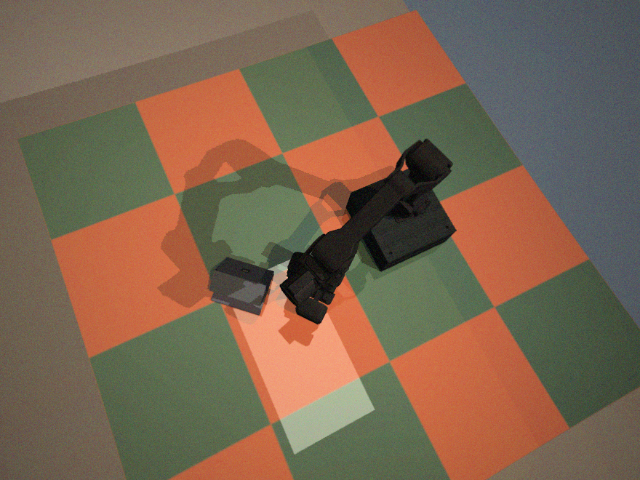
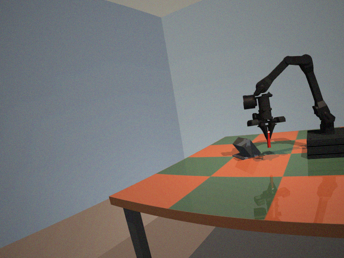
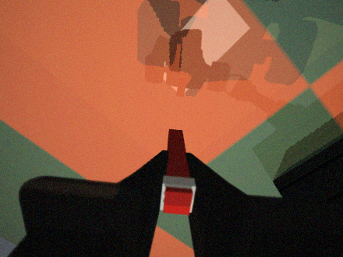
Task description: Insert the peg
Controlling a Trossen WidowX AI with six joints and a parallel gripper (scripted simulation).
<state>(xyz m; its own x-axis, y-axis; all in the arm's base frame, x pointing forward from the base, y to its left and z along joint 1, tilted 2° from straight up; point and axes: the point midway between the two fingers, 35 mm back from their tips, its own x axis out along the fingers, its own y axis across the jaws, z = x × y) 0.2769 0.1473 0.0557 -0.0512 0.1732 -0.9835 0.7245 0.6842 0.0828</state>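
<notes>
Now: the grey sloped panel 18 cm ahead of my gripper tip, 11 cm to the right of it and 7 cm below it. Also, from my gripper tip: red square peg 2 cm above.
</notes>
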